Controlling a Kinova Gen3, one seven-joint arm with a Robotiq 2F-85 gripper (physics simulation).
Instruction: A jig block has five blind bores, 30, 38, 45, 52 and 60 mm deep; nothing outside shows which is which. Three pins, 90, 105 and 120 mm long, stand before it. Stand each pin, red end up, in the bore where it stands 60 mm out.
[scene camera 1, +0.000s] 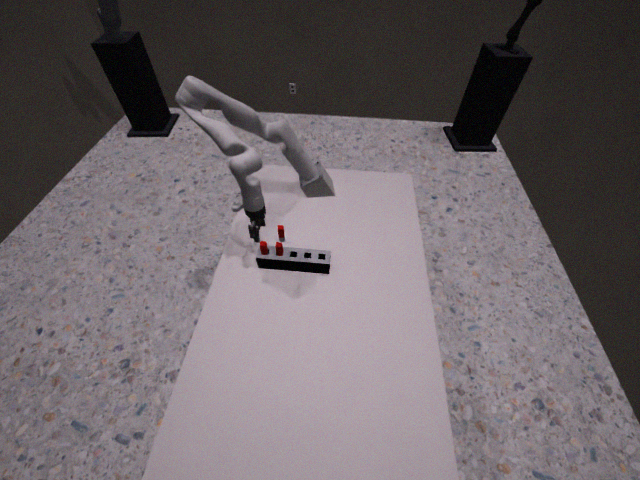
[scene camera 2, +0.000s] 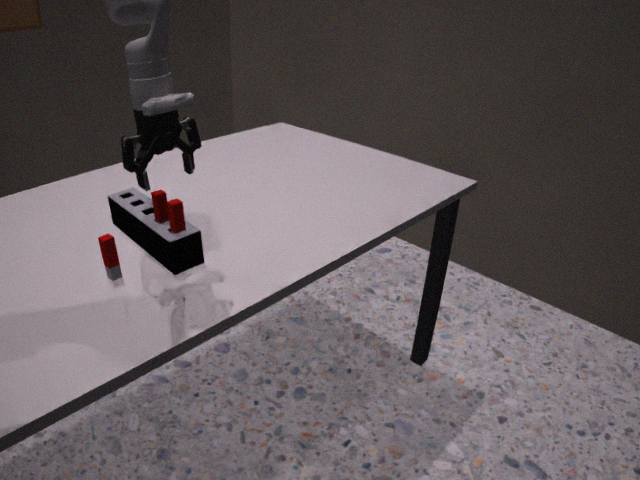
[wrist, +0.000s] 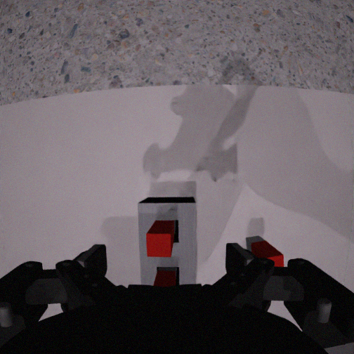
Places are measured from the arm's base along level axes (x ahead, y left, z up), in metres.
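Where they show: gripper, between the fingertips: (scene camera 1: 260, 233) (scene camera 2: 168, 180); arm's base, origin of its link: (scene camera 1: 309, 174).
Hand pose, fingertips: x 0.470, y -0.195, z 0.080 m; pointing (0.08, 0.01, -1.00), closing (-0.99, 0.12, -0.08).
Observation:
Things, the pixels of their centre, and the offset from my fingertips. Level surfaces: height alone.
- black jig block with a grey top, middle of its body: (scene camera 2: 151, 226) (scene camera 1: 294, 259) 0.023 m ahead, 0.127 m left, 0.146 m down
- second pin, middle of its body: (scene camera 2: 162, 219) (scene camera 1: 280, 253) 0.018 m ahead, 0.070 m left, 0.109 m down
- third pin, middle of its body: (scene camera 2: 110, 257) (scene camera 1: 281, 233) 0.116 m back, 0.064 m left, 0.139 m down
- white table, height of its surface: 0.184 m down
The black jig block with a grey top (scene camera 1: 293, 265) (scene camera 2: 149, 237) (wrist: 187, 240) has five square bores in a row. One pin (scene camera 1: 263, 248) (scene camera 2: 176, 215) (wrist: 161, 240) stands red end up in the end bore. A second pin (scene camera 1: 279, 249) (scene camera 2: 160, 206) (wrist: 166, 278) stands red end up in the bore beside it. Their red parts show above the block. The other three bores look empty. The third pin (scene camera 1: 280, 231) (scene camera 2: 109, 251) (wrist: 267, 253) stands on the table, red above grey. My gripper (scene camera 1: 255, 240) (scene camera 2: 166, 179) (wrist: 165, 257) is open and empty, above the block and pin tops. Bore depths are hidden.
The white table (scene camera 1: 330, 361) (scene camera 2: 310, 206) (wrist: 65, 165) carries the block and the third pin. Its edge lies near the block's pinned end. The arm's base (scene camera 1: 317, 183) is on the far part of the table. Two dark pedestals (scene camera 1: 136, 82) (scene camera 1: 488, 98) stand on the floor beyond.

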